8 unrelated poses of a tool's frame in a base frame.
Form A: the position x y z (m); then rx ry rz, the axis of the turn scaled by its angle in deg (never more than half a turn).
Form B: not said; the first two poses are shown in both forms.
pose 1, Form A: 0.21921, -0.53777, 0.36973, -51.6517, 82.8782, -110.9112
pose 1, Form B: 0.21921, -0.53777, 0.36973, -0.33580, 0.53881, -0.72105, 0.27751
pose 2, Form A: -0.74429, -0.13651, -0.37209, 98.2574, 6.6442, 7.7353
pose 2, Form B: -0.74429, -0.13651, -0.37209, 0.75513, 0.05106, 0.05945, 0.65087
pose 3, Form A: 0.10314, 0.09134, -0.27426, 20.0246, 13.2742, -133.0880
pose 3, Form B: 0.10314, 0.09134, -0.27426, 0.13692, 0.09076, -0.90997, 0.38076
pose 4, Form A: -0.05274, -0.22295, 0.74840, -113.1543, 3.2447, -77.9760
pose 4, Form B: -0.05274, -0.22295, 0.74840, -0.76711, 0.02200, -0.52863, 0.36278
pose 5, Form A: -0.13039, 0.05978, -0.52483, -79.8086, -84.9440, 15.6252
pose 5, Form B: -0.13039, 0.05978, -0.52483, -0.58049, -0.61785, 0.11365, 0.51805
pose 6, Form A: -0.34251, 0.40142, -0.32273, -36.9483, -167.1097, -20.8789
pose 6, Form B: -0.34251, 0.40142, -0.32273, -0.21383, -0.96711, -0.12083, 0.06615
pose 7, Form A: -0.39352, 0.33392, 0.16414, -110.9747, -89.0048, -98.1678
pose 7, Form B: -0.39352, 0.33392, 0.16414, -0.64081, -0.51395, -0.56686, 0.06243
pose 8, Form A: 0.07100, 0.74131, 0.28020, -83.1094, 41.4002, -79.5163
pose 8, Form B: 0.07100, 0.74131, 0.28020, -0.59532, 0.29655, -0.56958, 0.48293
